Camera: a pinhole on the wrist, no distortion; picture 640 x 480 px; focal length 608.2 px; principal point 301.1 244.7 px. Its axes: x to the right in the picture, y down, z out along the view. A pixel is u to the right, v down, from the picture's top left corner.
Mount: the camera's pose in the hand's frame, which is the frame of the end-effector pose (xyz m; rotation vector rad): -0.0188 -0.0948 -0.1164 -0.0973 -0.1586 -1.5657
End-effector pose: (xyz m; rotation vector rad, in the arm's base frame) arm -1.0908 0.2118 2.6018 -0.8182 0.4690 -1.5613
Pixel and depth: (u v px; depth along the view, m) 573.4 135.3 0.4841
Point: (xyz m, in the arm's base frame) -0.9624 0.4347 2.9978
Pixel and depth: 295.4 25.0 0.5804
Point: -0.7627 0.5263 2.8386
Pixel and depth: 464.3 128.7 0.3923
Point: -0.9761 0.3859 2.8621
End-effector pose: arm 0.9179 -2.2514 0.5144 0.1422 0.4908 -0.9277
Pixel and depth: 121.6 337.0 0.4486
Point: 1.1261 -2.3092 0.7603
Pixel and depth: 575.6 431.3 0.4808
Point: 0.9264 -2.5987 0.8356
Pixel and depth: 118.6 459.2 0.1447
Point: 0.9160 -2.2947 0.5233
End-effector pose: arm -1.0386 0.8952 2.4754 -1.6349 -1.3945 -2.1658
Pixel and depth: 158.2 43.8 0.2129
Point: -0.9443 0.9179 2.3916
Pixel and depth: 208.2 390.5 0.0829
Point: -1.1015 0.9091 2.4321
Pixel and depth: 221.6 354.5 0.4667
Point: -0.7937 1.1260 2.5415
